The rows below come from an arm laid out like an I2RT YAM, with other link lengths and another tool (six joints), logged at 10 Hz.
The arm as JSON. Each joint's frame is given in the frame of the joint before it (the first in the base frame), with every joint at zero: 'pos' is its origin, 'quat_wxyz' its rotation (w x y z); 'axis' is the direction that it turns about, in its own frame. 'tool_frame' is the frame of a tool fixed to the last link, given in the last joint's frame.
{
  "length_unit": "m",
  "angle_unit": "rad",
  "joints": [
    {
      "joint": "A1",
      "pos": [
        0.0,
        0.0,
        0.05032
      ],
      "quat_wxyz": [
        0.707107,
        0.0,
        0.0,
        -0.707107
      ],
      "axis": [
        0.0,
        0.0,
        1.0
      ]
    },
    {
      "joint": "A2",
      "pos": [
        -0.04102,
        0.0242,
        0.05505
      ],
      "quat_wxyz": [
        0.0,
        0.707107,
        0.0,
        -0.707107
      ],
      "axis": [
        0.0,
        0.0,
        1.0
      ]
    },
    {
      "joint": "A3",
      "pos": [
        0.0,
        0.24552,
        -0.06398
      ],
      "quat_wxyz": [
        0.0,
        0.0,
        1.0,
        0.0
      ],
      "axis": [
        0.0,
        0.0,
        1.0
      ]
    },
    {
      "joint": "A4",
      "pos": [
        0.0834,
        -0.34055,
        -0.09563
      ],
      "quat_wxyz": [
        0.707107,
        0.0,
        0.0,
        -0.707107
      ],
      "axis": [
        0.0,
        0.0,
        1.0
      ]
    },
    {
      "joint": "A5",
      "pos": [
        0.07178,
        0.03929,
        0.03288
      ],
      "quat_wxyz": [
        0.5,
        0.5,
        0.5,
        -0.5
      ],
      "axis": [
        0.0,
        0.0,
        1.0
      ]
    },
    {
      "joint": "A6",
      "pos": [
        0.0,
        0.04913,
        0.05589
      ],
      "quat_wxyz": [
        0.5,
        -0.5,
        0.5,
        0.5
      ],
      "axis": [
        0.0,
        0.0,
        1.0
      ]
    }
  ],
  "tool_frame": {
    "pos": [
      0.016,
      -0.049,
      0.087
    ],
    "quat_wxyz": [
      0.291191,
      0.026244,
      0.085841,
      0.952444
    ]
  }
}
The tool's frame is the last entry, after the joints.
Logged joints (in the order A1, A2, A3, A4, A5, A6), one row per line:
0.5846 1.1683 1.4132 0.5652 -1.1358 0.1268
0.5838 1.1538 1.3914 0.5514 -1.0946 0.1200
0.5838 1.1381 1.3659 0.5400 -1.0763 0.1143
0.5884 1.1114 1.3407 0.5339 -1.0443 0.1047
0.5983 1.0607 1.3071 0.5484 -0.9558 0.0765
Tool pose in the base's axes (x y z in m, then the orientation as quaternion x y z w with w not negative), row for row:
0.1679 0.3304 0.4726 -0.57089 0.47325 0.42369 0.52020
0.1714 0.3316 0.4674 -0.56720 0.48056 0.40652 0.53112
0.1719 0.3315 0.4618 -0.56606 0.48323 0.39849 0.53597
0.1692 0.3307 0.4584 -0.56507 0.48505 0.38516 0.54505
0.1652 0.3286 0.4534 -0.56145 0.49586 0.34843 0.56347
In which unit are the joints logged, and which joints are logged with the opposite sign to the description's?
The joints are logged in radians. Opposite sign: A4.
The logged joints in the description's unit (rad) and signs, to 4 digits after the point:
0.5846 1.1683 1.4132 -0.5652 -1.1358 0.1268
0.5838 1.1538 1.3914 -0.5514 -1.0946 0.1200
0.5838 1.1381 1.3659 -0.5400 -1.0763 0.1143
0.5884 1.1114 1.3407 -0.5339 -1.0443 0.1047
0.5983 1.0607 1.3071 -0.5484 -0.9558 0.0765

